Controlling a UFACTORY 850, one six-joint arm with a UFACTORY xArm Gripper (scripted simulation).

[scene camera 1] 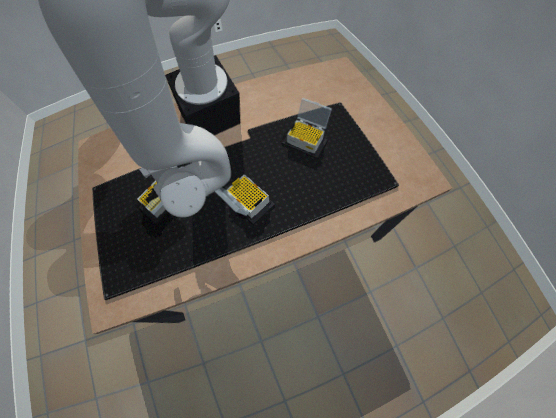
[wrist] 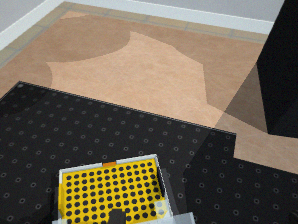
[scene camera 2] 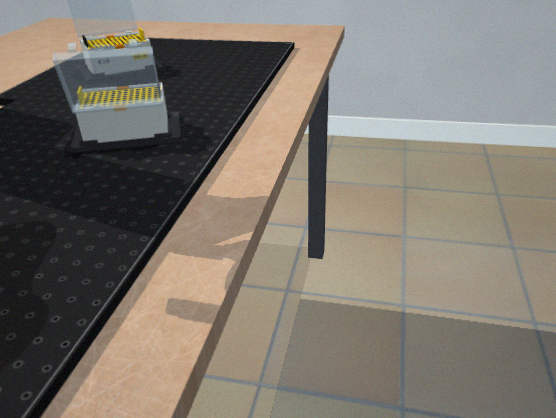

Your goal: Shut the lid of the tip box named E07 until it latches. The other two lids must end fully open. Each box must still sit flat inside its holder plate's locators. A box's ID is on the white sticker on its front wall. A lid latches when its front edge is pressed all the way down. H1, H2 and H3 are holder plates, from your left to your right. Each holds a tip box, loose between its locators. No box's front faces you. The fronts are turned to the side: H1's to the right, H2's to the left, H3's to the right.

In view: a tip box (scene camera 2: pixel 117 125).
The wrist view misses the tip box: it is out of frame.
